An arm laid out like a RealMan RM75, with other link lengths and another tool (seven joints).
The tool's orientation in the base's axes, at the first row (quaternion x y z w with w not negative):
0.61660, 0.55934, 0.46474, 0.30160
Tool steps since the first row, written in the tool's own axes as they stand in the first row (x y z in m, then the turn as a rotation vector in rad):
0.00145, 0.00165, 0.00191, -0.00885, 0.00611, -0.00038
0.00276, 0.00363, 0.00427, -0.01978, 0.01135, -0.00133
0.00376, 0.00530, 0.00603, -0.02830, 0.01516, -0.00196
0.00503, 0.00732, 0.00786, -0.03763, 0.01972, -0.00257
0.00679, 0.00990, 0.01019, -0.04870, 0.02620, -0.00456
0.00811, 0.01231, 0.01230, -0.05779, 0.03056, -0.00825
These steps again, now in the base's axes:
0.00233, 0.00137, 0.00108, 0.00267, -0.00982, 0.00351
0.00521, 0.00261, 0.00224, 0.00458, -0.02157, 0.00597
0.00744, 0.00352, 0.00328, 0.00606, -0.03066, 0.00761
0.00986, 0.00463, 0.00468, 0.00790, -0.04068, 0.00971
0.01294, 0.00619, 0.00650, 0.00938, -0.05296, 0.01365
0.01577, 0.00732, 0.00814, 0.00833, -0.06316, 0.01682

